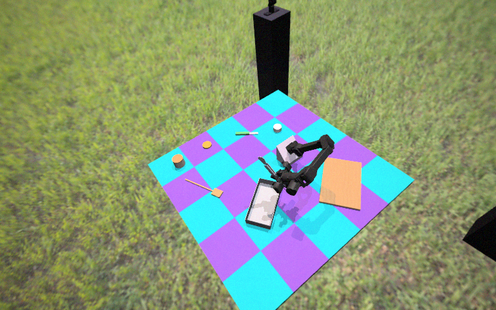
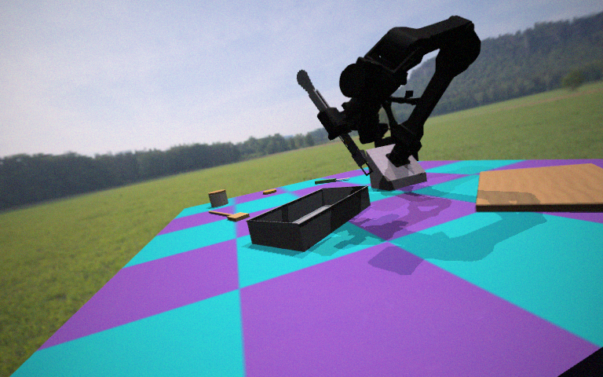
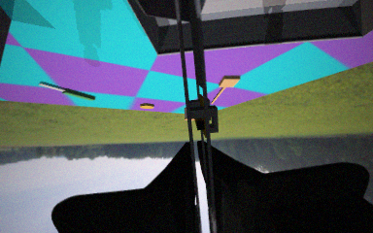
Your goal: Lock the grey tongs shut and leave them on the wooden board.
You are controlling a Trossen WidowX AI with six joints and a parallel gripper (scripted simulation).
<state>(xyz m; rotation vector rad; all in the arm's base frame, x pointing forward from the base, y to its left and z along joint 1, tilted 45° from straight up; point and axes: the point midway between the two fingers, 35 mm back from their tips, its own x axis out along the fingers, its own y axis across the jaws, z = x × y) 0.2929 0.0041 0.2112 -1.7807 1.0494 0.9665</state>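
My gripper tip is now 38 cm past the wooden board, 25 cm to the right of it and 19 cm above it. Also, from my gripper tip: orange disc 66 cm to the right, 19 cm below, 6 cm ahead; then roasting tin 17 cm below, 9 cm ahead, 3 cm to the left; then white disc 44 cm behind, 38 cm to the right, 18 cm below.
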